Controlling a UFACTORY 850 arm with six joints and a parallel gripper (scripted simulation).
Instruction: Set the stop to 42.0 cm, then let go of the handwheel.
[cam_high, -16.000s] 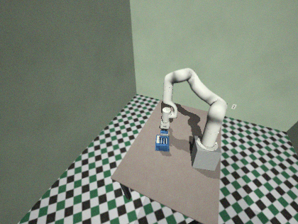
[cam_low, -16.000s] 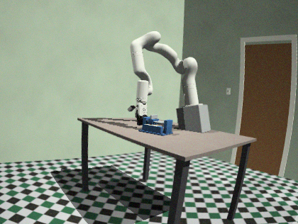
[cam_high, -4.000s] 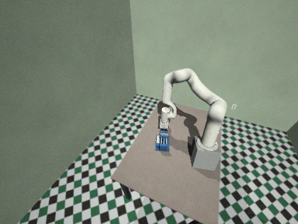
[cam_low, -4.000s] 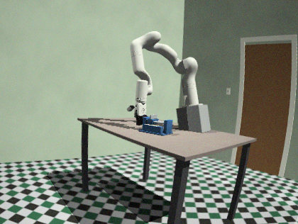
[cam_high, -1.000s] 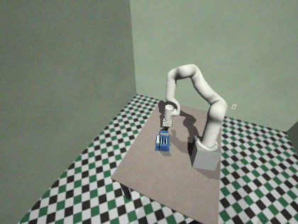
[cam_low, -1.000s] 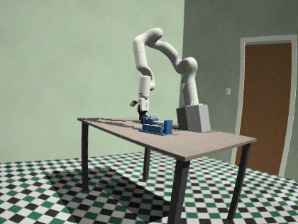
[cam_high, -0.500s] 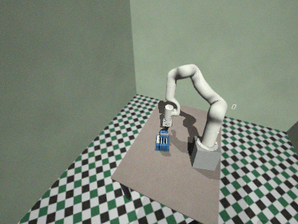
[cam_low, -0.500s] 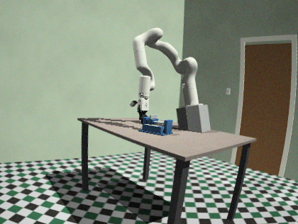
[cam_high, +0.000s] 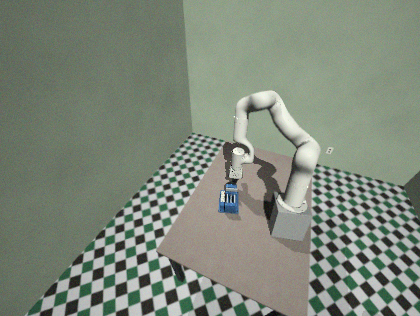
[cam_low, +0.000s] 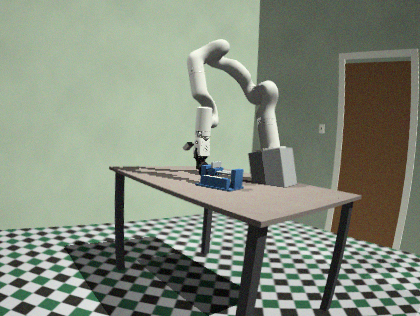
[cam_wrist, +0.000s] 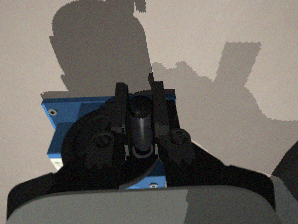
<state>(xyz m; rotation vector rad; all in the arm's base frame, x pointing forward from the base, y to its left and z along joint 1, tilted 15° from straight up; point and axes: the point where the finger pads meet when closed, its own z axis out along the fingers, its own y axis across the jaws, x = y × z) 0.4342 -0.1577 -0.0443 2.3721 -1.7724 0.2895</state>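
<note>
My hand is 120 mm to the right of the stop block.
</note>
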